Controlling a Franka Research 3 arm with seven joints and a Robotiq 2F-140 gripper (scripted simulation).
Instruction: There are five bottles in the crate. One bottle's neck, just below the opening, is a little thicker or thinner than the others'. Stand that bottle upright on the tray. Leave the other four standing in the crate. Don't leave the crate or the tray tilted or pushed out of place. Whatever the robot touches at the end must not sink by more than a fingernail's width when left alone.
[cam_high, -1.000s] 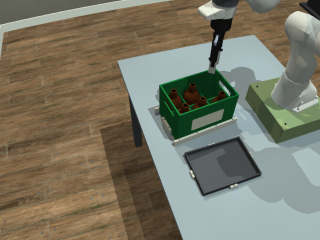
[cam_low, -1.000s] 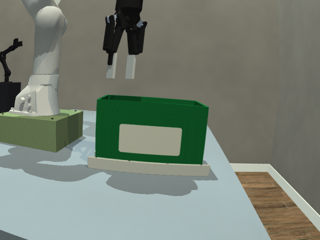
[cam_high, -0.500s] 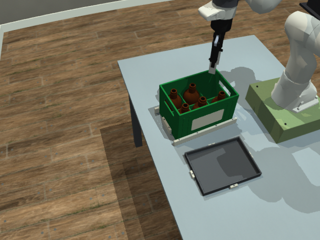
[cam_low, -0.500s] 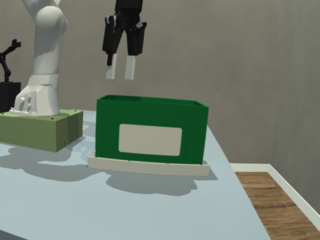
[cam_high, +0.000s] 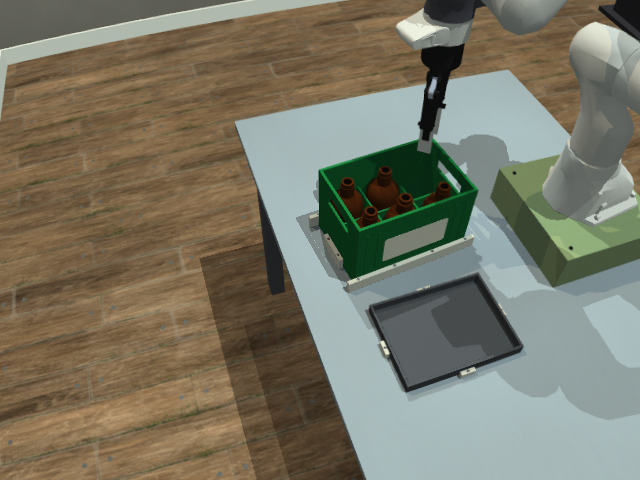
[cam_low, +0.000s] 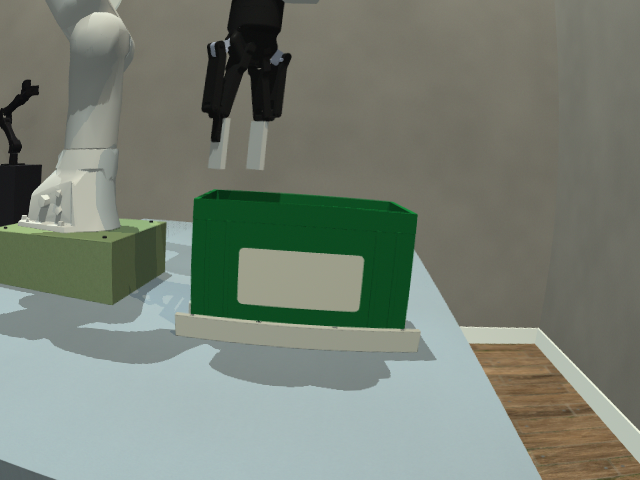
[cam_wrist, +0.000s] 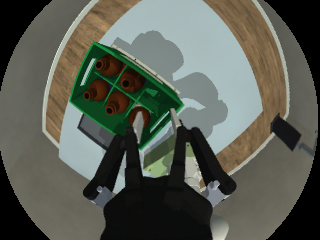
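Now: the bottle 90 mm ahead of my hand, 10 mm to the left of it and 150 mm below it. Round my hand: dark tray (60 mm ahead, 330 mm to the left, 230 mm below); then green crate (80 mm ahead, 60 mm to the left, 160 mm below).
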